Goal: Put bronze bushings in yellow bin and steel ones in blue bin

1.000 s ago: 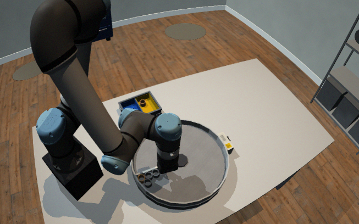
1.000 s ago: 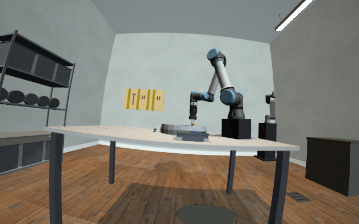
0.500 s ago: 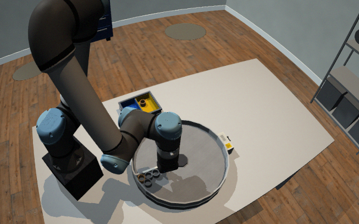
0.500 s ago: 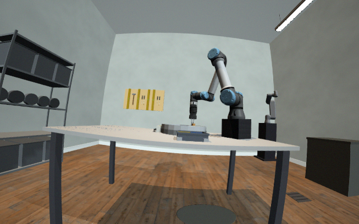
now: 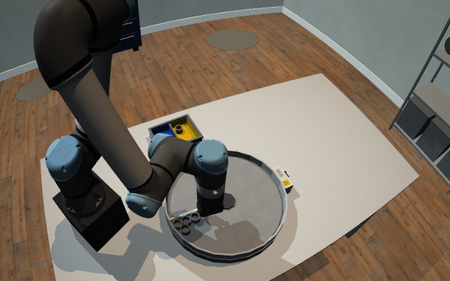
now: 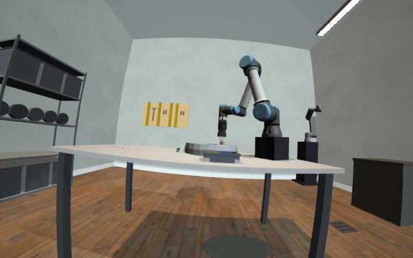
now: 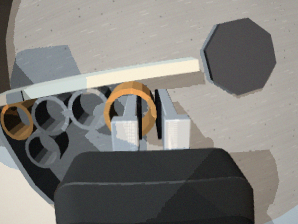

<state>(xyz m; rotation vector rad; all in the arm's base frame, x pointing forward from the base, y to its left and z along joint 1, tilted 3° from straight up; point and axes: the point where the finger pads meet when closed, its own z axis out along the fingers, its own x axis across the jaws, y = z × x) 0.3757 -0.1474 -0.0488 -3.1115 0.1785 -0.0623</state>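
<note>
The bin lies 40 cm to the left of my hand, 8 cm below it and 3 cm ahead of it. The rest, counted from my hand: round grey turntable: 8 cm ahead, 5 cm below, 2 cm to the left.
</note>
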